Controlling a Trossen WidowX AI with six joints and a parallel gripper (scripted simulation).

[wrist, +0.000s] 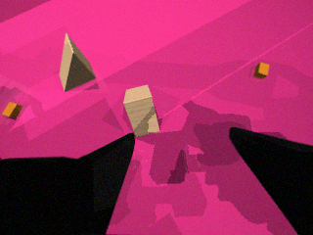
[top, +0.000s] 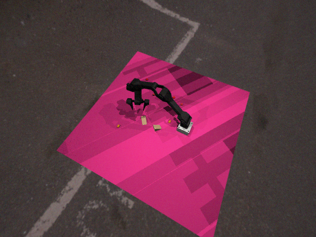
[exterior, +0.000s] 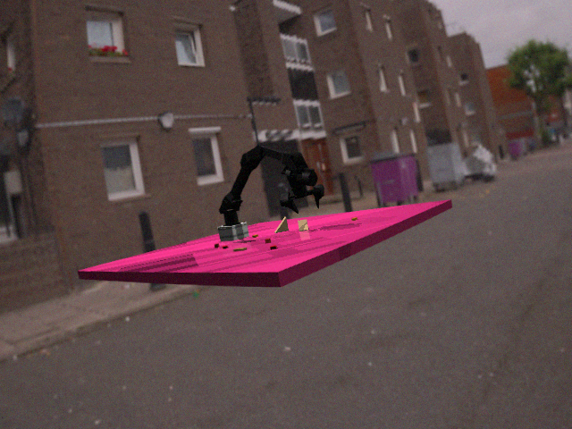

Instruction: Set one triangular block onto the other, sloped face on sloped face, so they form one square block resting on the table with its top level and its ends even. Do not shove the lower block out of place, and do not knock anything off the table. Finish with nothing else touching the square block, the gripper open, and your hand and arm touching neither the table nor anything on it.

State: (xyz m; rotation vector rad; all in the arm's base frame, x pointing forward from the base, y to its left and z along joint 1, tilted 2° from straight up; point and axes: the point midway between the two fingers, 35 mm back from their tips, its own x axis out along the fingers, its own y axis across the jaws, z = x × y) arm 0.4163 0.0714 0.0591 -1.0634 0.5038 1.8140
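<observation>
The wood-grained block is 70 mm behind my gripper tip, 30 mm to the left of it and 60 mm below it. Also, from my gripper tip: flat tan piece (30 mm behind, 390 mm to the right, 80 mm below).
</observation>
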